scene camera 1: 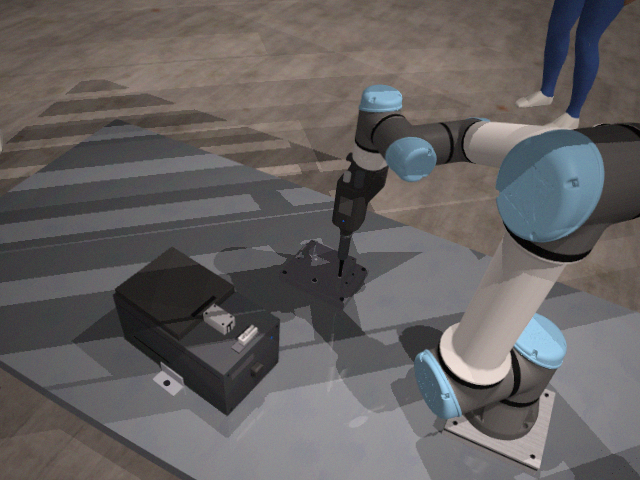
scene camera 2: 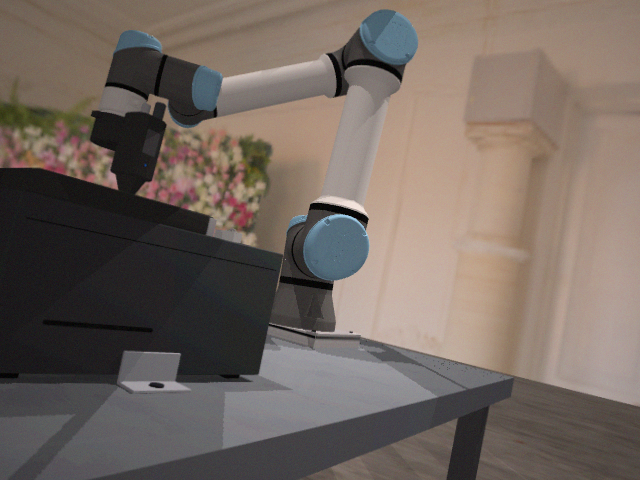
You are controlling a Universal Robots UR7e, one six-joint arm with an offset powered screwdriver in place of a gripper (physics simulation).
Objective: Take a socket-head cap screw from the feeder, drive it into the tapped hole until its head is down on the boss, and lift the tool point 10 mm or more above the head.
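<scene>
My screwdriver points down in scene camera 1, its thin bit's tip at the right part of the dark plate. The tip looks at or very close to the plate's surface; any gap is too small to tell. The screwdriver's dark body shows in scene camera 2, its bit hidden behind the feeder. The feeder is a black box with a small light block on top. No screw can be made out at the tip, and the boss and tapped hole under it are too small and dark to tell.
A light angle bracket stands at the feeder's side. The arm's base plate is on the grey table. A clear or shiny small fixture is on the plate's far part. A person's legs show beyond the table.
</scene>
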